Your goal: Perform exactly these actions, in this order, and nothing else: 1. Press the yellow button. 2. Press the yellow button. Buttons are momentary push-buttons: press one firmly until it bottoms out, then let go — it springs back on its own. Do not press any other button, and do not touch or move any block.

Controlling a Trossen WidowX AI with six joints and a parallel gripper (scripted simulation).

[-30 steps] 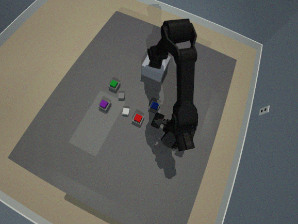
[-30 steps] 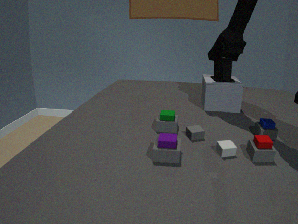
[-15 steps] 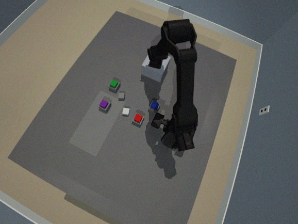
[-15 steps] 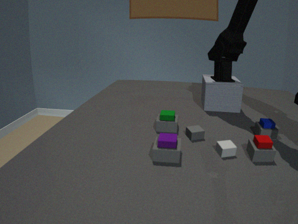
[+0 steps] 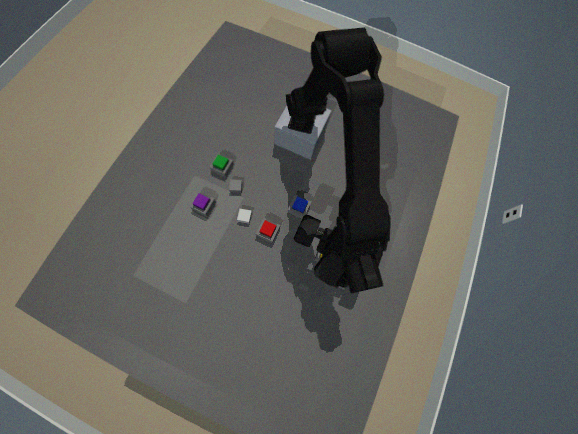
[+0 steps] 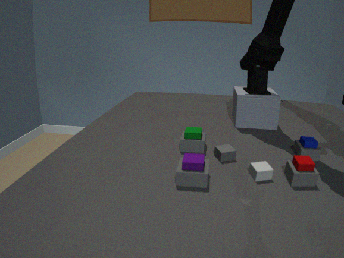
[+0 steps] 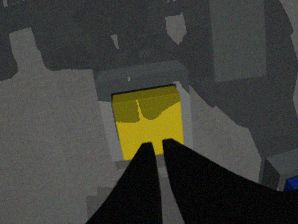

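The yellow button is 30 mm below my gripper tip. The rest, counted from my gripper tip: red button 20 mm behind, 160 mm to the right, 30 mm below; then white block 40 mm behind, 230 mm to the right, 50 mm below; then blue button 110 mm behind, 100 mm to the right, 30 mm below.
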